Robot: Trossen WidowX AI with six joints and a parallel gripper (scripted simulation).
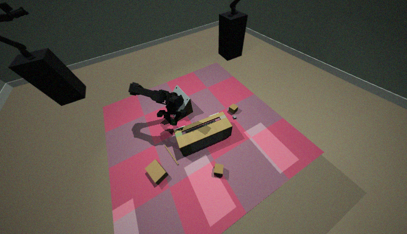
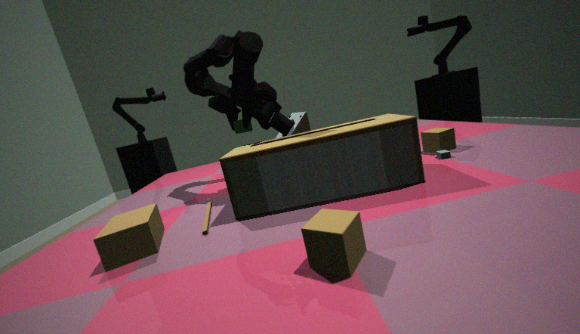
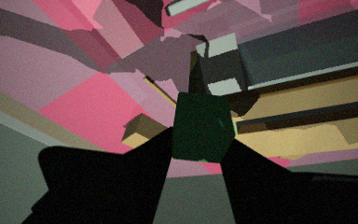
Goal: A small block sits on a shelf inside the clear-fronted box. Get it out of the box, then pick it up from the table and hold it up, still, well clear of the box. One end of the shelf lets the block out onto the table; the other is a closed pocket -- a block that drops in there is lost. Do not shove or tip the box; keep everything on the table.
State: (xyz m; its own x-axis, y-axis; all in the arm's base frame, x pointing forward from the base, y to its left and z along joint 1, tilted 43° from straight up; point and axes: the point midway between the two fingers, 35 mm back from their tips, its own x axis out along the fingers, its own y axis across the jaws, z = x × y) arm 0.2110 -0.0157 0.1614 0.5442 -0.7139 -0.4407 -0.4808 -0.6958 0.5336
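My gripper tip is now 1 cm to the right of the green block, 1 cm below it and 1 cm past it. Also, from my gripper tip: box (17 cm to the left, 11 cm below, 6 cm ahead); grey piece (47 cm to the left, 16 cm below, 7 cm ahead); thin stick (17 cm below, 11 cm ahead, 10 cm to the right).
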